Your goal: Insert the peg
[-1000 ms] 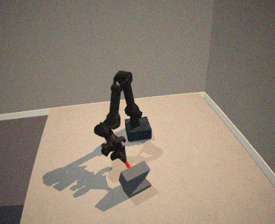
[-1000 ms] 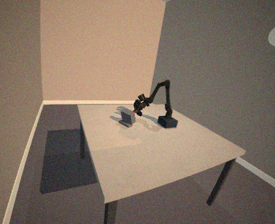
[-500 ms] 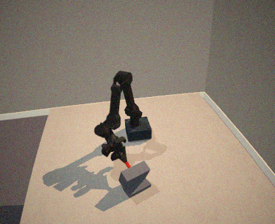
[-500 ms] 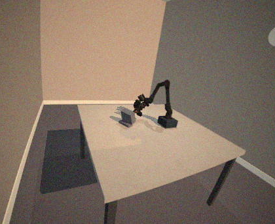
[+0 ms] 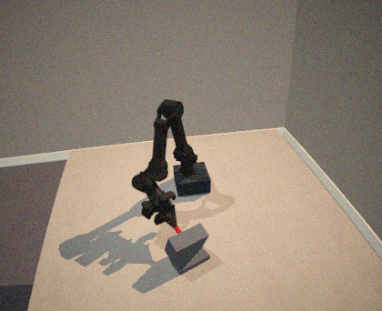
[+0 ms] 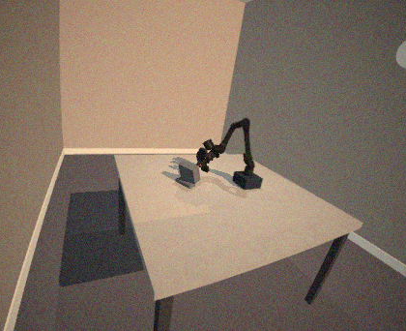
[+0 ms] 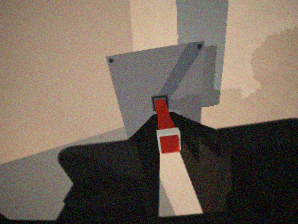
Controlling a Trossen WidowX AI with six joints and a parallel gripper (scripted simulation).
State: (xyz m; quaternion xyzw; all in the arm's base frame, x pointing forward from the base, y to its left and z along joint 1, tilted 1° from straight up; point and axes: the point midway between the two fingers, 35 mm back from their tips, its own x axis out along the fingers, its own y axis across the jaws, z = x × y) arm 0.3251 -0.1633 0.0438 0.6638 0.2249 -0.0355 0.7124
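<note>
Now: the grey sloped panel 60 mm ahead of my gripper tip, 20 mm to the left of it and 30 mm below it. Round my gripper tip: red square peg 10 mm behind, 10 mm above.
</note>
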